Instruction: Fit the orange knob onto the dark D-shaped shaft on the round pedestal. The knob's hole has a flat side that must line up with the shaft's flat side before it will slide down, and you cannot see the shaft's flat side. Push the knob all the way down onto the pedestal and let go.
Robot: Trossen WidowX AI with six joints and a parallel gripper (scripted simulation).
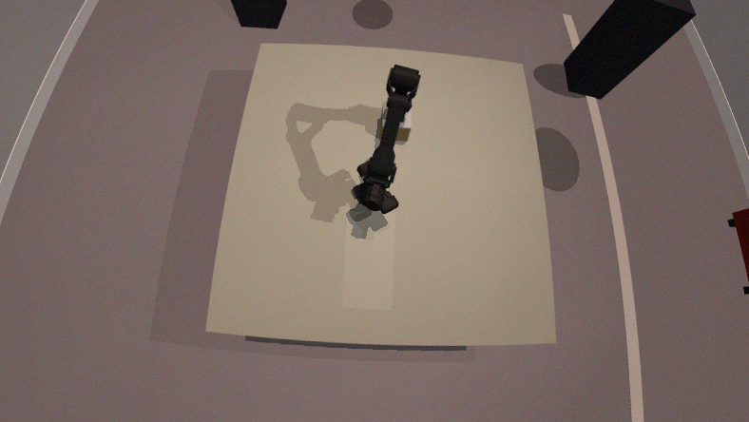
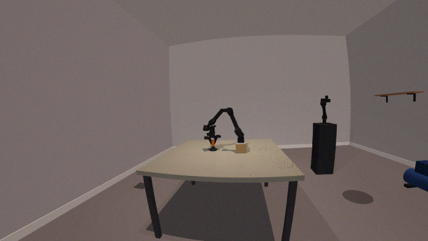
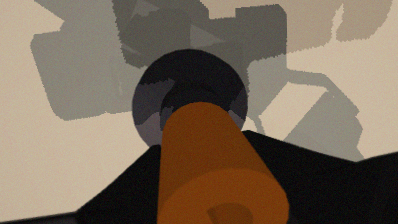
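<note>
Right now my gripper tip is 2 cm below the orange knob. The rest, counted from my gripper tip: round pedestal: 4 cm below.
</note>
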